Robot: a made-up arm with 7 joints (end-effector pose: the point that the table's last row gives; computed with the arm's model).
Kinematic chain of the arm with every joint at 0, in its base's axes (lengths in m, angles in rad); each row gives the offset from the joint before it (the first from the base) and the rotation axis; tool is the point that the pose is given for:
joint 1: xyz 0 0 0.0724 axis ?
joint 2: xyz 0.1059 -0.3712 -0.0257 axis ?
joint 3: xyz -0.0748 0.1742 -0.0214 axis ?
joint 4: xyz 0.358 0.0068 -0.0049 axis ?
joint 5: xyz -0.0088 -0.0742 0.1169 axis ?
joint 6: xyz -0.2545 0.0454 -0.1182 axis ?
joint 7: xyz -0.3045 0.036 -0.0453 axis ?
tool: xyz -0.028 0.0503 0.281
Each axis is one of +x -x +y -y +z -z.
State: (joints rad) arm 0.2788 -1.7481 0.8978 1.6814 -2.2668 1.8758 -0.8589
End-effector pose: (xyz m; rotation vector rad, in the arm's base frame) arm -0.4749 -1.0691 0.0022 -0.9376 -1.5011 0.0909
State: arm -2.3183 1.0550 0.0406 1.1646 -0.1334 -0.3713 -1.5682
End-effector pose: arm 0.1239 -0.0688 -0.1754 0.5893 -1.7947 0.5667
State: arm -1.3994 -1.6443 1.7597 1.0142 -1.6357 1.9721 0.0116
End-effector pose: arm 0.3070 -0.5278 -0.2780 -1.3050 -1.3633 0.3356
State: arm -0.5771 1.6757 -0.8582 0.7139 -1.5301 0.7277 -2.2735
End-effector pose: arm 0.4715 0.1366 0.1677 -2.0429 -0.8669 0.2236
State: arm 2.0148 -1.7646 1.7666 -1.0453 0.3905 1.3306 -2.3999
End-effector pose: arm -0.1784 0.4158 0.3962 -1.3144 0.3738 0.1212
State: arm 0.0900 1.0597 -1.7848 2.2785 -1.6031 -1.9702 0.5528
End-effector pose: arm 0.3675 -0.7150 -0.8084 0.1451 -2.3047 1.8919
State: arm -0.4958 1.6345 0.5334 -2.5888 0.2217 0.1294 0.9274
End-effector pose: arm 0.1846 -0.5724 0.1501 0.9230 0.2148 1.6202
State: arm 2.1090 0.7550 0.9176 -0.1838 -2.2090 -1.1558 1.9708
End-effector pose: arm -0.3902 -0.4029 0.7058 1.4165 0.0415 1.6171
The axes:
joint 1: -z
joint 2: -x
joint 3: -y
joint 4: -x
joint 5: -z
joint 6: -x
joint 7: +z

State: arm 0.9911 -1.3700 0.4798 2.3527 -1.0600 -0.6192 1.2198
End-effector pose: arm -0.4353 -0.2677 0.8733 0.5668 0.4782 0.4990
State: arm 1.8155 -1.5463 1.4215 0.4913 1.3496 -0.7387 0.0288
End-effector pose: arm -0.5033 0.0344 0.7708 -0.1381 1.4405 1.0597
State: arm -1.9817 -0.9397 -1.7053 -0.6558 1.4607 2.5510 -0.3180
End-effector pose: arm -0.3978 -0.0824 0.3907 1.4223 0.4855 -1.1716
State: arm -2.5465 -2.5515 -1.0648 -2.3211 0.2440 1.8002 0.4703
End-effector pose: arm 0.1371 0.5964 -0.1638 -0.4784 -1.9646 -0.0455
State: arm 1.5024 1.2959 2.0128 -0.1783 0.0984 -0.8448 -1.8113
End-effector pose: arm -0.5941 0.0076 -0.0442 0.0500 -0.7991 -1.3436
